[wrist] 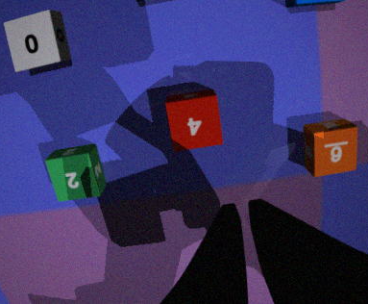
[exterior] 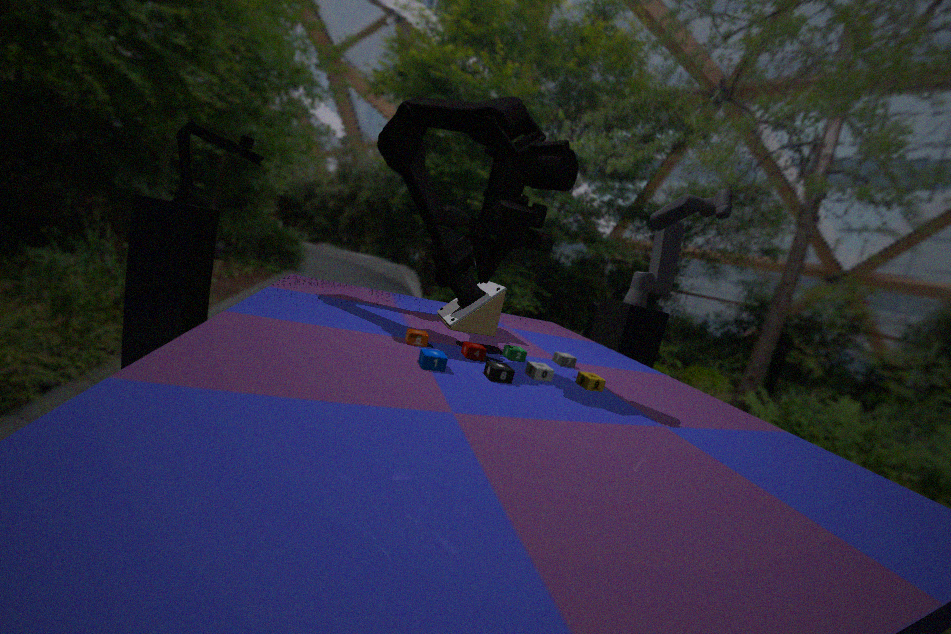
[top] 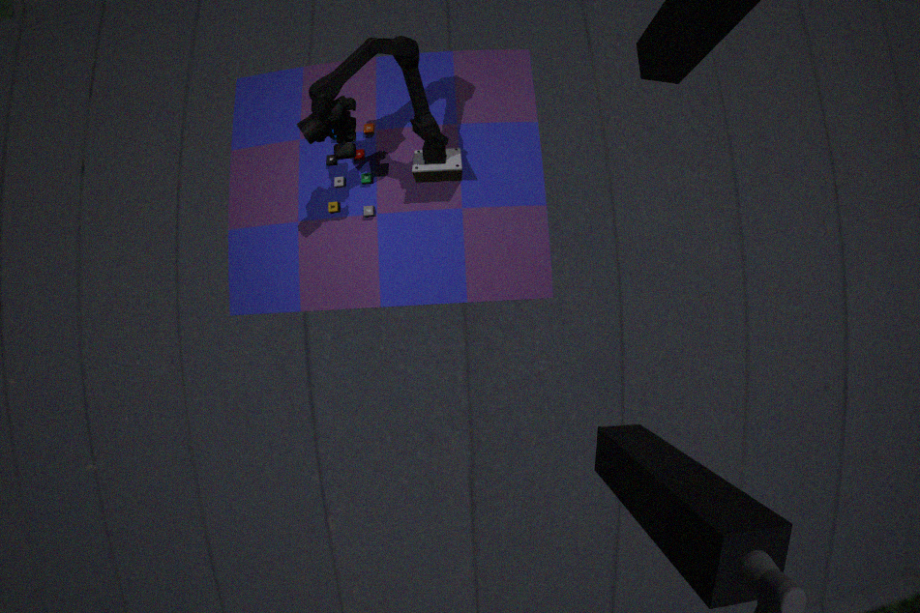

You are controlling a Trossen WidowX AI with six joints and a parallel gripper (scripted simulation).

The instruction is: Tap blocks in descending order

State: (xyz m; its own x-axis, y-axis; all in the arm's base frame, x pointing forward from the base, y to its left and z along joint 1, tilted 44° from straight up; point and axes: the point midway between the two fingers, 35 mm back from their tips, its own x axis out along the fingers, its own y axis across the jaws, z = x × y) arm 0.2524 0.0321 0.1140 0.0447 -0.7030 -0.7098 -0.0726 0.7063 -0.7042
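The red block lies 10 mm to the left of my gripper tip and 110 mm below it. Round my gripper tip: black block 100 mm ahead, 30 mm to the left, 110 mm below; orange block 30 mm behind, 80 mm to the right, 110 mm below; green block 30 mm behind, 100 mm to the left, 110 mm below.
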